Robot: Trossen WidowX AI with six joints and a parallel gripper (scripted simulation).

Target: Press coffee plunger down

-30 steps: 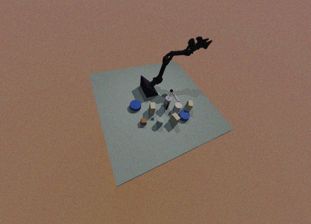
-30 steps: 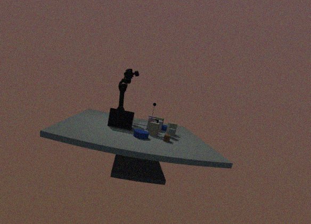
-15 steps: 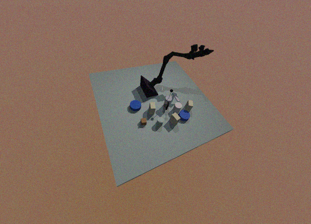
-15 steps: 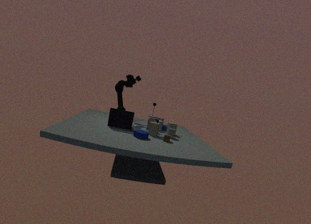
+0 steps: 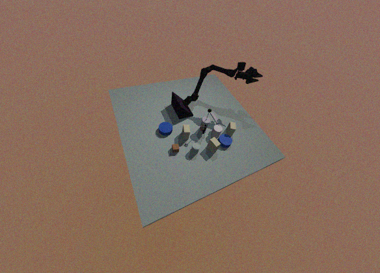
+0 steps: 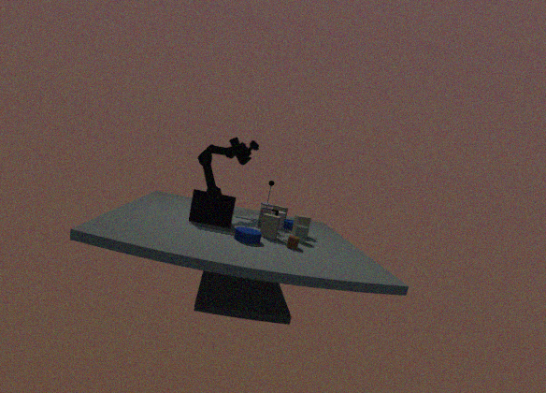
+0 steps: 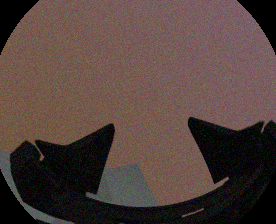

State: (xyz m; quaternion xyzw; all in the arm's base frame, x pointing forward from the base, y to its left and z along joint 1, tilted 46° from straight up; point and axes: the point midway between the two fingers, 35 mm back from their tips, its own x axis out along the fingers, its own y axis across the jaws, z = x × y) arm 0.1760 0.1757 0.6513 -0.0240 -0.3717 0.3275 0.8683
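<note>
Right now my gripper tip is 53 cm to the left of the coffee press, 28 cm above it and 17 cm short of it. Round my gripper tip: orange cube: 83 cm to the right, 38 cm below, 31 cm ahead.
</note>
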